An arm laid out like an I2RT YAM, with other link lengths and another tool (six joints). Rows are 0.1 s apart.
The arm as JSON. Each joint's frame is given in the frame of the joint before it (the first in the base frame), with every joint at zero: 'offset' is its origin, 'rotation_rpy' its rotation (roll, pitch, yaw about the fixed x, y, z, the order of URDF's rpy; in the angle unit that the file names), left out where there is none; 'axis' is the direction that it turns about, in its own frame. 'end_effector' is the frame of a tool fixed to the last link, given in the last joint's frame.
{
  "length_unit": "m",
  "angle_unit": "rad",
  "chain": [
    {
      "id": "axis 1",
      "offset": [
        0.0,
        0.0,
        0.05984
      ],
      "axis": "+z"
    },
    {
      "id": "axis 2",
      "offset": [
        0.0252,
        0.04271,
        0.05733
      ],
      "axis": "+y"
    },
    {
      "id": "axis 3",
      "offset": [
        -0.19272,
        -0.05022,
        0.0
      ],
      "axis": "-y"
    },
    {
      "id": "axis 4",
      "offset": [
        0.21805,
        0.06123,
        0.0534
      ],
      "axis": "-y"
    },
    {
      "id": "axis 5",
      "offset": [
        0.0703,
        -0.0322,
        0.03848
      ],
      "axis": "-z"
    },
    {
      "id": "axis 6",
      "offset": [
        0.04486,
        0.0,
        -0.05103
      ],
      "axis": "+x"
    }
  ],
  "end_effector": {
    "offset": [
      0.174,
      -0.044,
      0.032
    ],
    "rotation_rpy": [
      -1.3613,
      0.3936,
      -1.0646
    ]
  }
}
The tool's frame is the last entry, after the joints.
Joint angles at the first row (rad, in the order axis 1, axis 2, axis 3, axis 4, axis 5, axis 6):
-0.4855 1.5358 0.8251 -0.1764 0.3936 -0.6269
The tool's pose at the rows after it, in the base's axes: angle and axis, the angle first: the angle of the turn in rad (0 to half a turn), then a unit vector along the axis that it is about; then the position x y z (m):
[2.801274, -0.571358, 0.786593, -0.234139, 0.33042, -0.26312, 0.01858]
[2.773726, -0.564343, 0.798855, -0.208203, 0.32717, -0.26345, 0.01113]
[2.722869, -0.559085, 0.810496, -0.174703, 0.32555, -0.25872, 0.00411]
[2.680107, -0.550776, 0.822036, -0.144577, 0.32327, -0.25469, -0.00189]
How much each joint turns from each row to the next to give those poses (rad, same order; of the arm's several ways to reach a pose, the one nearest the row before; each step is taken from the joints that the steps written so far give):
-0.0196 0.0162 0.0269 -0.0469 -0.0421 0.0148
-0.0281 0.0171 0.0388 -0.0649 -0.0524 0.0153
-0.0309 0.0090 0.0414 -0.0795 -0.0808 0.0144
-0.0278 0.0150 0.0410 -0.0704 -0.0676 0.0143

